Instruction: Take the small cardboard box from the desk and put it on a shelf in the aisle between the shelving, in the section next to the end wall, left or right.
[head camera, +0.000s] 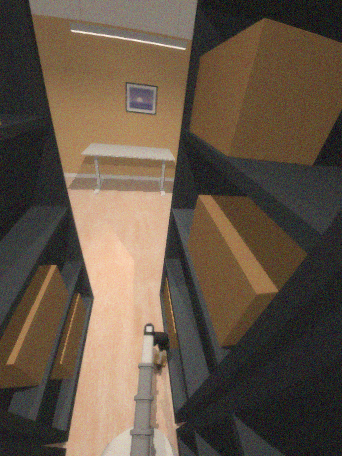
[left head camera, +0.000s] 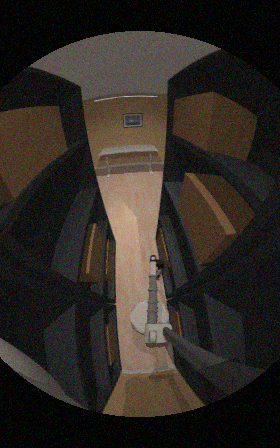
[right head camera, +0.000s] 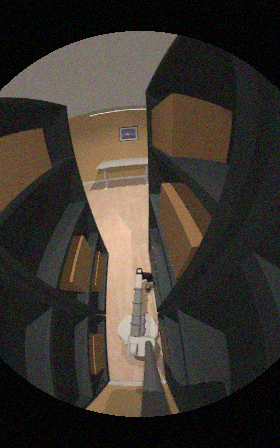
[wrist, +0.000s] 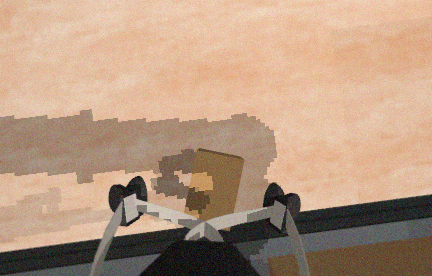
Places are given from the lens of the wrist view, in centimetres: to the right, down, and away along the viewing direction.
my gripper (wrist: 205, 195): -1, 6, 25
small cardboard box (wrist: 216, 176): 0, 5, 32
